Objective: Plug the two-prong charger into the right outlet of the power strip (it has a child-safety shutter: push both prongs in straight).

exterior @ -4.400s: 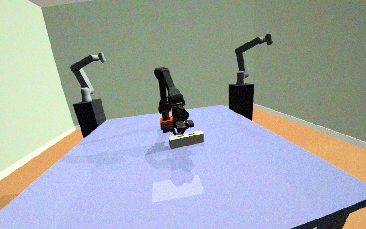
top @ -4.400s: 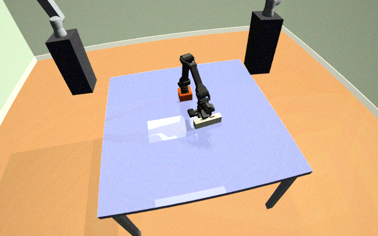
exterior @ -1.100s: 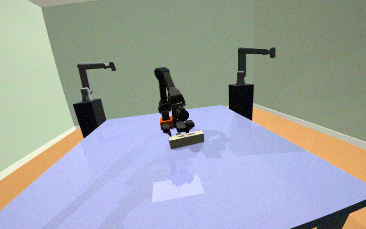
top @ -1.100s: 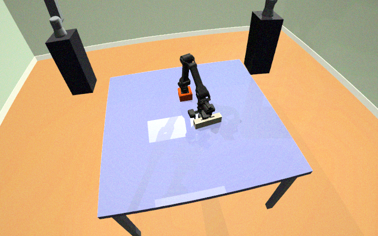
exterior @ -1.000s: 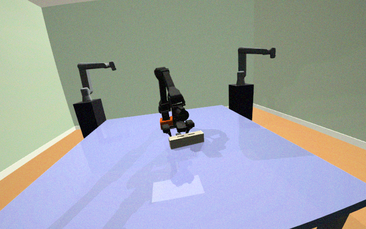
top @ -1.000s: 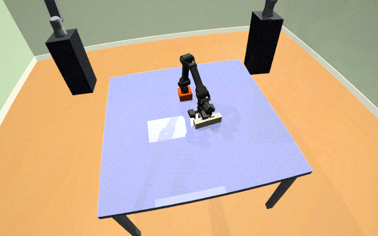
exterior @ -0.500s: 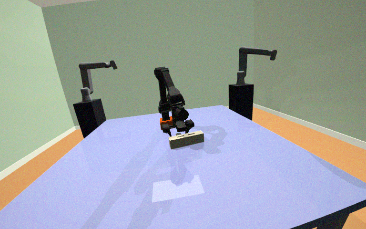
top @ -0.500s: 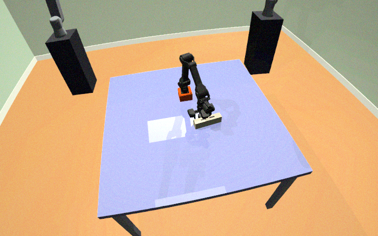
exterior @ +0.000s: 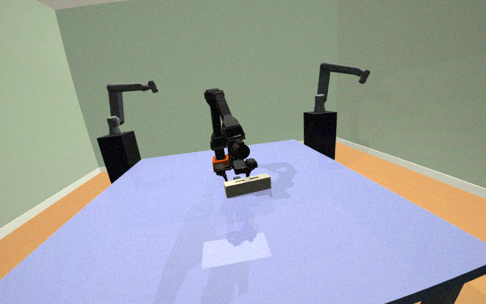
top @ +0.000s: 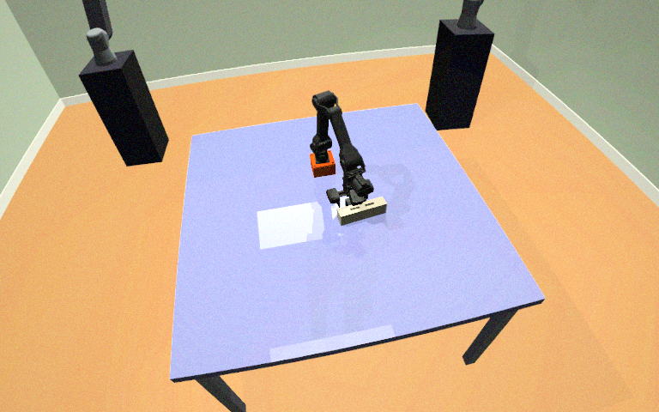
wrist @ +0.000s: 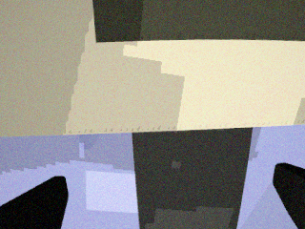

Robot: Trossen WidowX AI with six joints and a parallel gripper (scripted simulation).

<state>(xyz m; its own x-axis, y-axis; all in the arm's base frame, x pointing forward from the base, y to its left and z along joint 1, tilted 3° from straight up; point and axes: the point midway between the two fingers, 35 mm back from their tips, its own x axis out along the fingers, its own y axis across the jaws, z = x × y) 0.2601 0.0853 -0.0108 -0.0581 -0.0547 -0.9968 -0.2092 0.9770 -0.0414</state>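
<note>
My gripper tip is 30 mm short of the black two-prong charger, 10 mm to the right of it and 10 mm below it.
</note>
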